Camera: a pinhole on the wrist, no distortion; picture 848 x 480 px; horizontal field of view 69.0 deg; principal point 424.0 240.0 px. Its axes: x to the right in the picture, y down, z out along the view. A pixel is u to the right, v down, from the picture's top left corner.
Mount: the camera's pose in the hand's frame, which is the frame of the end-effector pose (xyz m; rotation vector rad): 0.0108 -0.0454 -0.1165 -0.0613 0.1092 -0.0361
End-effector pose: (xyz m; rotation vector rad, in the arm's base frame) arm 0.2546 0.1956 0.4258 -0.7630 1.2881 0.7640
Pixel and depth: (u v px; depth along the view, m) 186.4 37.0 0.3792
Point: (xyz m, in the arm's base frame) 0.5128 0.3498 0.5646
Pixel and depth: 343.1 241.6 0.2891
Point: 0.3699 0.3279 0.4434
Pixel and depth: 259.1 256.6 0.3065
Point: 0.3679 0.3488 0.4865
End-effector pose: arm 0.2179 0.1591 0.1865 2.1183 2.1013 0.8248
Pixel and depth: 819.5 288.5 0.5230
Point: 0.3487 0.6570 0.0143
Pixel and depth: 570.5 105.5 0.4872
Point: 0.2333 0.4536 -0.1143
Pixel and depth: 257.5 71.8 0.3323
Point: 0.2080 0.2013 -0.0685
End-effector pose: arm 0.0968 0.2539 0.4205 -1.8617 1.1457 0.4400
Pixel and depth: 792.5 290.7 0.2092
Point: 0.2063 0.2359 0.2823
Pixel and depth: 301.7 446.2 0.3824
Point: 0.0331 0.4602 0.2347
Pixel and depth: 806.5 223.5 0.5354
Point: 0.3891 0.3606 -0.0359
